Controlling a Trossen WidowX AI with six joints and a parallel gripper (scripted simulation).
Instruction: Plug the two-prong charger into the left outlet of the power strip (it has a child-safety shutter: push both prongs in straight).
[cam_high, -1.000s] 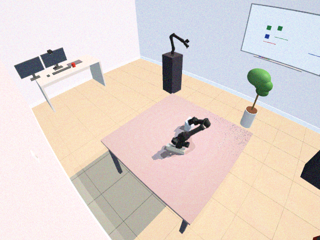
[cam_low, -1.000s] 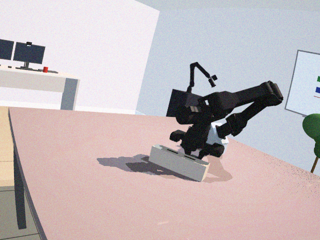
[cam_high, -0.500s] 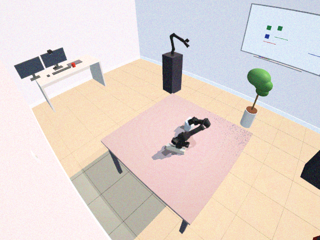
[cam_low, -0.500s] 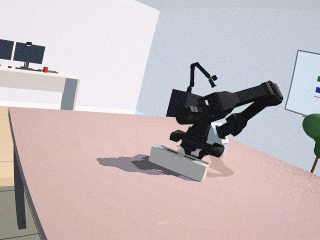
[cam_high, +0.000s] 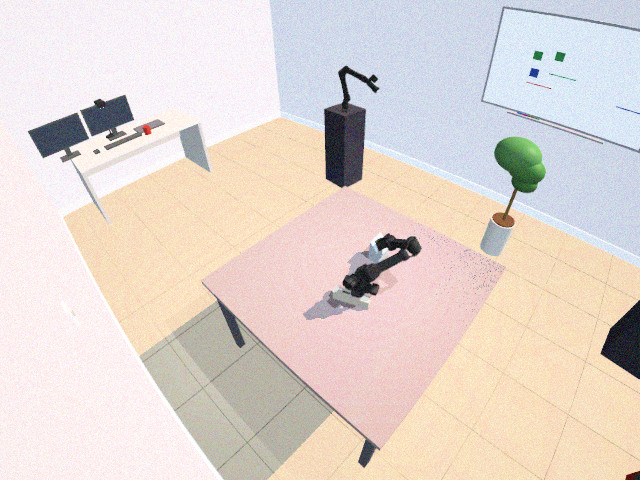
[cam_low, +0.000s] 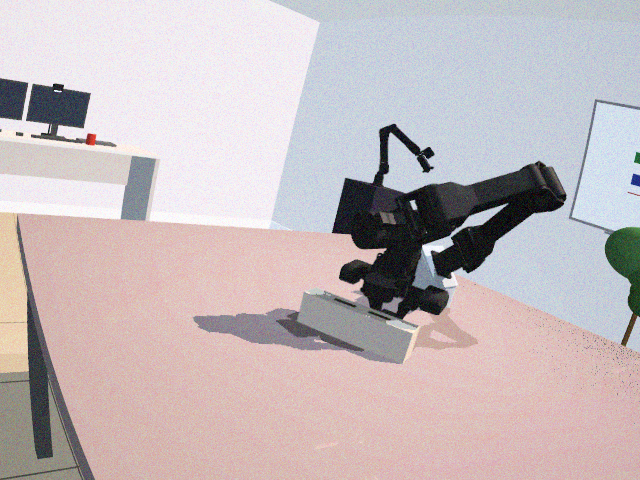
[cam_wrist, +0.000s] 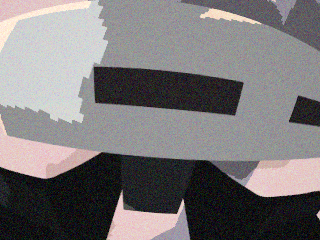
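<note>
Right now the dark charger block is 20 mm ahead of my gripper tip, 10 mm to the left of it and 10 mm above it.
</note>
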